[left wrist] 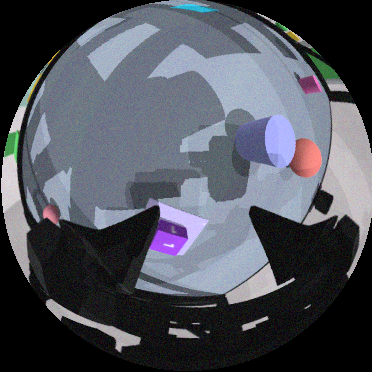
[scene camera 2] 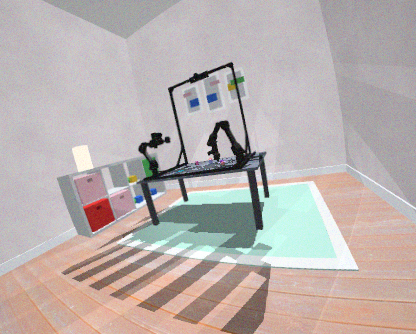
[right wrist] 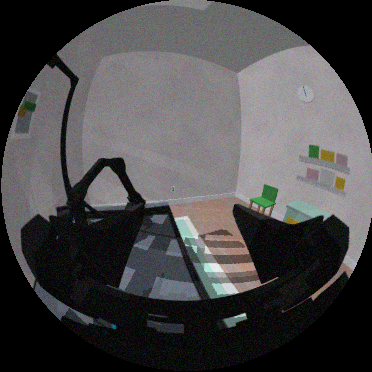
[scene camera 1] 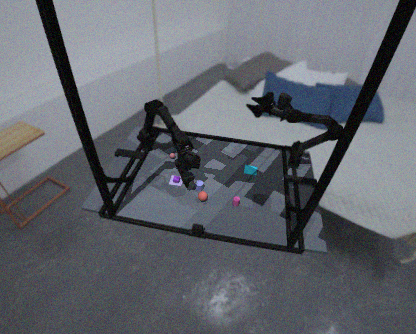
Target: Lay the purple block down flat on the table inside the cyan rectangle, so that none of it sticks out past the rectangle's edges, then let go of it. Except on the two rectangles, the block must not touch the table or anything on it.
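Seen in the pictures: left gripper, fingertip midpoint: (left wrist: 206, 210) (scene camera 2: 217, 161) (scene camera 1: 184, 182); right gripper, fingertip midpoint: (scene camera 2: 166, 139) (right wrist: 189, 208) (scene camera 1: 248, 101); left arm's base, origin of the base link: (scene camera 2: 241, 161) (scene camera 1: 146, 146); right arm's base, origin of the base link: (scene camera 2: 155, 174) (scene camera 1: 293, 164).
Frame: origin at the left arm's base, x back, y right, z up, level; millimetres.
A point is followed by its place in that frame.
Observation:
The purple block (scene camera 1: 176, 179) @(x -103, y 345, z 0 mm) (left wrist: 170, 242) @(x -108, y 339, z 0 mm) sits on the pale lavender rectangle (scene camera 1: 172, 183) @(x -78, y 350, z -18 mm) (left wrist: 196, 223) @(x -116, y 369, z -18 mm) at the left of the table in scene camera 1. The cyan rectangle (scene camera 1: 251, 170) @(x -548, y 395, z -18 mm) (left wrist: 194, 8) lies right of the table's middle in scene camera 1 and at the far top edge in the left wrist view. My left gripper (scene camera 1: 190, 186) @(x -142, y 376, z -4 mm) (left wrist: 206, 210) @(x -142, y 376, z -4 mm) is open and empty, above the table beside the block; in the left wrist view a fingertip covers part of the lavender rectangle's edge. My right gripper (scene camera 1: 250, 106) @(x -583, y 184, z 324 mm) (right wrist: 189, 208) @(x -583, y 184, z 324 mm) is open and empty, raised high at the back right in scene camera 1.
A blue-violet cylinder (scene camera 1: 199, 185) @(x -202, y 444, z 21 mm) (left wrist: 265, 141) @(x -204, y 410, z 22 mm) stands near my left gripper, with an orange-red ball (scene camera 1: 203, 196) @(x -195, y 524, z 23 mm) (left wrist: 306, 158) @(x -197, y 486, z 19 mm) beside it. A magenta cylinder (scene camera 1: 236, 201) @(x -344, y 605, z 19 mm) (left wrist: 310, 85) stands farther right. A pink ball (scene camera 1: 172, 155) @(x -133, y 150, z 8 mm) (left wrist: 51, 214) @(x -139, y 154, z 2 mm) lies behind the block. A black frame (scene camera 1: 240, 243) @(x -278, y 804, z -32 mm) surrounds the table.

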